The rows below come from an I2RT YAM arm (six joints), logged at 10 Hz.
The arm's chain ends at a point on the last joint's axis. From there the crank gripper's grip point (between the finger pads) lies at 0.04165 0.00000 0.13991 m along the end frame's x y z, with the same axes.
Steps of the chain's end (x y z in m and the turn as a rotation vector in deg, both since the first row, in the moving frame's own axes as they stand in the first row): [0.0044 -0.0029 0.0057 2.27 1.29 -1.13]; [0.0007 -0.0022 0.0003 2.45 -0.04 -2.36]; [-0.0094 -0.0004 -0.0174 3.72 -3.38 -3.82]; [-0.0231 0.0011 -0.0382 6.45 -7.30 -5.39]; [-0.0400 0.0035 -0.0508 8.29 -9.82 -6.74]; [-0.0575 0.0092 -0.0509 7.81 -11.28 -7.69]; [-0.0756 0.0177 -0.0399 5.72 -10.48 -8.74]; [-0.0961 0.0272 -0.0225 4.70 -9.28 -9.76]
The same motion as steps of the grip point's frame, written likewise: [0.0075 -0.0093 0.0046 2.27 1.29 -1.13]; [0.0004 -0.0099 0.0002 2.45 -0.04 -2.36]; [-0.0181 -0.0120 -0.0156 3.72 -3.38 -3.82]; [-0.0421 -0.0179 -0.0352 6.45 -7.30 -5.39]; [-0.0658 -0.0205 -0.0476 8.29 -9.82 -6.74]; [-0.0871 -0.0139 -0.0472 7.81 -11.28 -7.69]; [-0.1031 -0.0008 -0.0357 5.72 -10.48 -8.74]; [-0.1206 0.0105 -0.0184 4.70 -9.28 -9.76]
